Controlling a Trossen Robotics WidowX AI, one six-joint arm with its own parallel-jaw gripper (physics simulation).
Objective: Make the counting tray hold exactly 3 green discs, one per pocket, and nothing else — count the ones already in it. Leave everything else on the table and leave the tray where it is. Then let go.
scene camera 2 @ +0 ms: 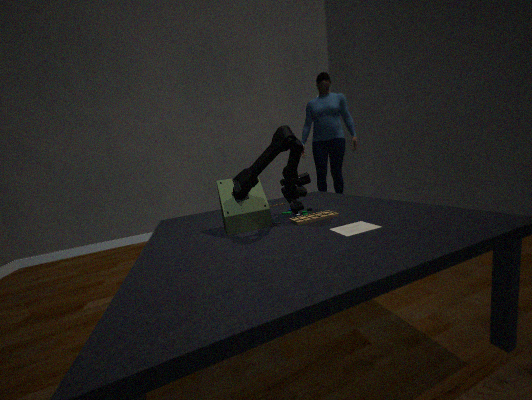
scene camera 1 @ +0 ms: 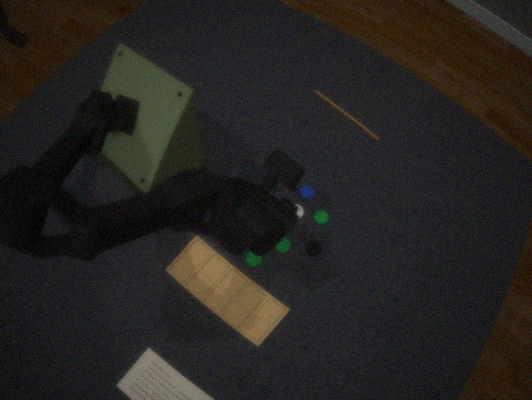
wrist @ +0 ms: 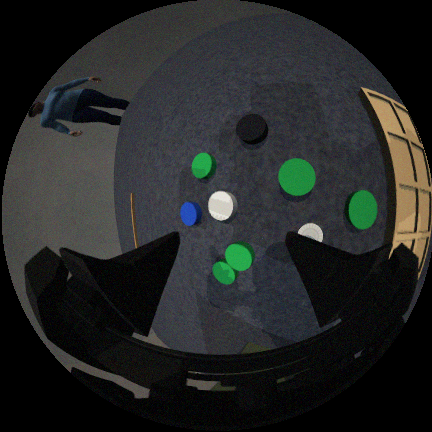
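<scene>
The tan counting tray point(scene camera 1: 270, 306) point(scene camera 2: 315, 217) point(wrist: 400, 120) has two rows of pockets; no disc shows in them in scene camera 1. My gripper point(wrist: 234, 237) point(scene camera 2: 297, 206) is open and empty above the table. Two touching green discs, one point(wrist: 238, 256) and a smaller-looking one point(wrist: 224, 273), lie below, between the fingers in the wrist view. Another green disc point(scene camera 1: 254, 258) point(wrist: 362, 209) lies nearest the tray, a green disc point(scene camera 1: 283, 245) point(wrist: 297, 177) beside it, and a green disc point(scene camera 1: 321, 217) point(wrist: 202, 165) farther off. The arm hides part of the group in scene camera 1.
A white disc point(scene camera 1: 300, 211) point(wrist: 221, 205), a blue disc point(scene camera 1: 307, 192) point(wrist: 189, 214), a black disc point(scene camera 1: 313, 248) point(wrist: 251, 128) and a ridged white disc point(wrist: 310, 232) lie around. A thin orange stick point(scene camera 1: 346, 114), a green slanted block point(scene camera 1: 165, 115) point(scene camera 2: 247, 222) and a paper point(scene camera 1: 160, 375) point(scene camera 2: 356, 228) are farther out.
</scene>
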